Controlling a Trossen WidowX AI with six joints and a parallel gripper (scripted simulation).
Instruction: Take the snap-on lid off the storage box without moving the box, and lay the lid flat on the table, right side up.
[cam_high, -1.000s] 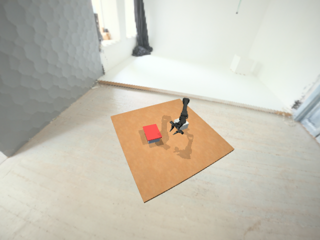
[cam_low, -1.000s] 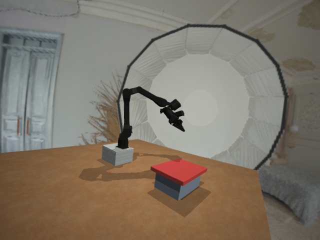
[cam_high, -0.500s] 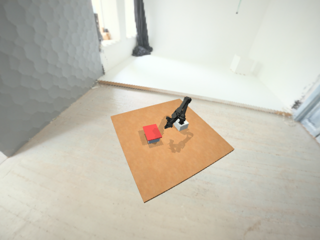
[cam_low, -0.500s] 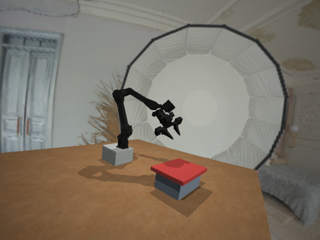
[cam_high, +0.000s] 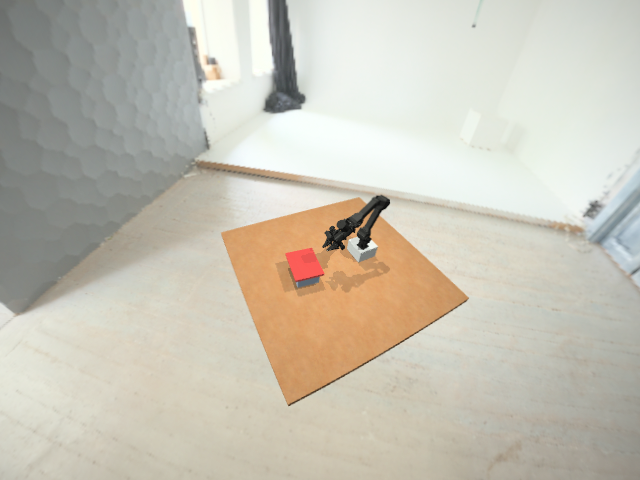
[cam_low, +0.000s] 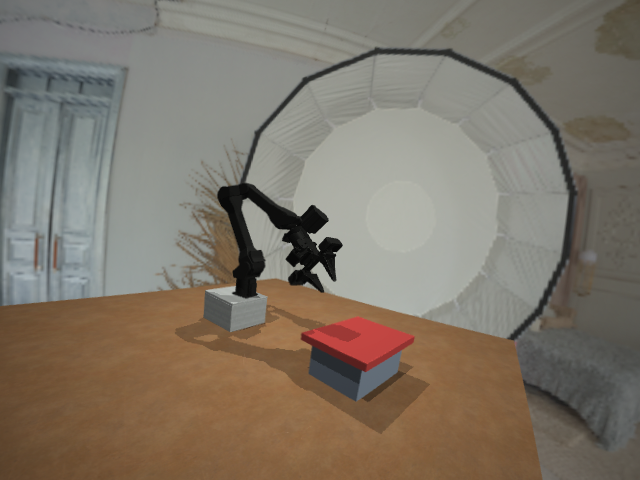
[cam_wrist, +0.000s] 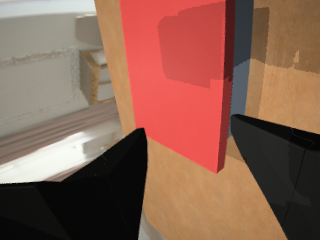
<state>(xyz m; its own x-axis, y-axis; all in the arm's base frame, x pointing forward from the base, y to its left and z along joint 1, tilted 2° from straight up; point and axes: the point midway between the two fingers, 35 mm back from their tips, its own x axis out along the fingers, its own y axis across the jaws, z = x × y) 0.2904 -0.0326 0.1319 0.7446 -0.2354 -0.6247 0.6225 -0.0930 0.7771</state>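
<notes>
Right now the red lid is 12 cm ahead of my gripper tip, 10 cm below it and 4 cm to the right of it. The rest, counted from my gripper tip: grey-blue storage box (15 cm below, 12 cm ahead, 4 cm to the right).
</notes>
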